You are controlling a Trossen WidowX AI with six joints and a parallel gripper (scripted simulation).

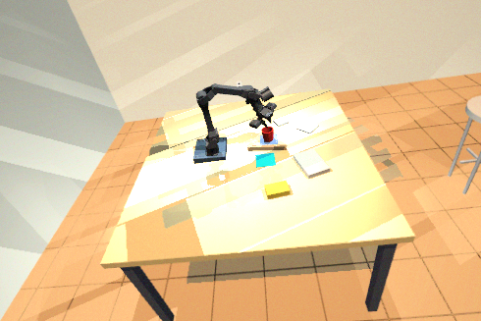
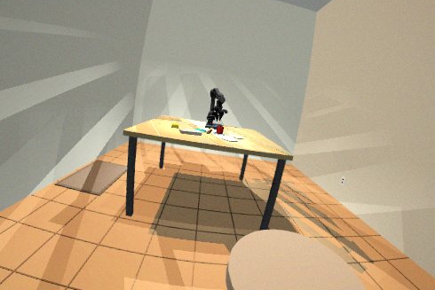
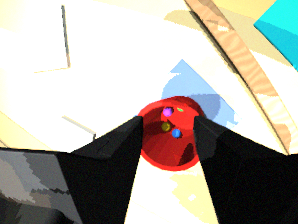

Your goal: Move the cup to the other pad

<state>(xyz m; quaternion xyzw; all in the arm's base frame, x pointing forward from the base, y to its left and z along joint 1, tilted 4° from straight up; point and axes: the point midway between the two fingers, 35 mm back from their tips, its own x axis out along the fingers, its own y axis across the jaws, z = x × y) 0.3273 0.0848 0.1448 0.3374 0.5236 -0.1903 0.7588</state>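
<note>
Right now the red cup is 10 mm behind my gripper tip, 30 mm to the left of it and 90 mm below it. Also, from my gripper tip: bright cyan pad 40 mm behind, 160 mm to the right, 130 mm below; pale blue pad 20 mm behind, 30 mm to the left, 130 mm below; wooden stick 30 mm behind, 60 mm to the right, 120 mm below.
</note>
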